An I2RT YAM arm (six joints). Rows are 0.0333 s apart.
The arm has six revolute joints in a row. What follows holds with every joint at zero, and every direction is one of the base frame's. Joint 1 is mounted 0.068 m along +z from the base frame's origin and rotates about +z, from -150 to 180 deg. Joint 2 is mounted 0.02 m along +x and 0.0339 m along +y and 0.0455 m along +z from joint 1 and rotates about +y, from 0 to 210 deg. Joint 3 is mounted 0.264 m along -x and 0.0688 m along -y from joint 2 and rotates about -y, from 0 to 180 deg. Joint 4 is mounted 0.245 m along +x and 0.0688 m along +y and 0.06 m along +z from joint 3 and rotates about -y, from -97 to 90 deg. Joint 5 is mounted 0.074 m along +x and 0.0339 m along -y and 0.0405 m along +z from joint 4 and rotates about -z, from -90 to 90 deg. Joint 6 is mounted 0.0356 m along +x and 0.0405 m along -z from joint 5 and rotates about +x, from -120 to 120 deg. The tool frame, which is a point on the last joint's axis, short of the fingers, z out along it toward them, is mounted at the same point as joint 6; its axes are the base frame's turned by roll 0, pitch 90 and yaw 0 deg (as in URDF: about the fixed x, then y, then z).
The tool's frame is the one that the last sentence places.
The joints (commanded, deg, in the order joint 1, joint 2, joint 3, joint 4, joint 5, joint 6), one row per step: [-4.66 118.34 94.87 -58.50 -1.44 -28.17]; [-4.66 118.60 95.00 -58.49 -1.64 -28.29]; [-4.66 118.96 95.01 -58.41 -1.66 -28.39]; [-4.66 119.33 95.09 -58.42 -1.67 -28.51]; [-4.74 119.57 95.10 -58.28 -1.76 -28.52]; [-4.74 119.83 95.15 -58.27 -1.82 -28.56]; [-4.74 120.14 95.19 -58.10 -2.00 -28.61]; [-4.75 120.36 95.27 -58.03 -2.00 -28.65]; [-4.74 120.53 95.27 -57.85 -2.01 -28.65]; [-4.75 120.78 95.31 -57.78 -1.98 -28.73]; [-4.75 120.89 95.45 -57.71 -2.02 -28.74]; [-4.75 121.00 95.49 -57.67 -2.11 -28.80]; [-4.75 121.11 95.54 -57.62 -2.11 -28.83]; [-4.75 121.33 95.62 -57.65 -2.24 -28.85]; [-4.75 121.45 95.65 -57.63 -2.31 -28.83]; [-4.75 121.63 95.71 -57.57 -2.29 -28.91]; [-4.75 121.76 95.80 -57.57 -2.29 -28.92]
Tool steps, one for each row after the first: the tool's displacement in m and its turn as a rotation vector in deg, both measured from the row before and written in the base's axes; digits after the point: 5 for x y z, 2 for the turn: [0.00074 0.00006 -0.00116 0.19 0.10 0.15]; [0.00067 -0.00004 -0.00239 0.03 0.27 0.10]; [0.00069 -0.00005 -0.00216 0.02 0.30 0.12]; [0.00056 -0.00057 -0.00156 0.10 0.08 -0.06]; [0.00049 0.00000 -0.00155 0.07 0.19 0.05]; [0.00083 0.00004 -0.00190 0.18 0.08 0.07]; [0.00061 -0.00012 -0.00113 0.00 0.07 0.03]; [0.00055 0.00003 -0.00113 0.01 -0.01 0.01]; [0.00053 -0.00014 -0.00153 -0.03 0.14 0.07]; [0.00065 -0.00003 -0.00011 0.03 -0.10 0.01]; [0.00032 0.00003 -0.00057 0.08 0.02 0.07]; [0.00036 -0.00003 -0.00052 0.00 0.01 0.03]; [0.00042 0.00005 -0.00116 0.14 0.16 0.04]; [0.00026 0.00002 -0.00069 0.08 0.06 -0.01]; [0.00048 -0.00005 -0.00096 -0.02 0.06 0.08]; [0.00040 -0.00003 -0.00050 0.00 0.04 0.01]
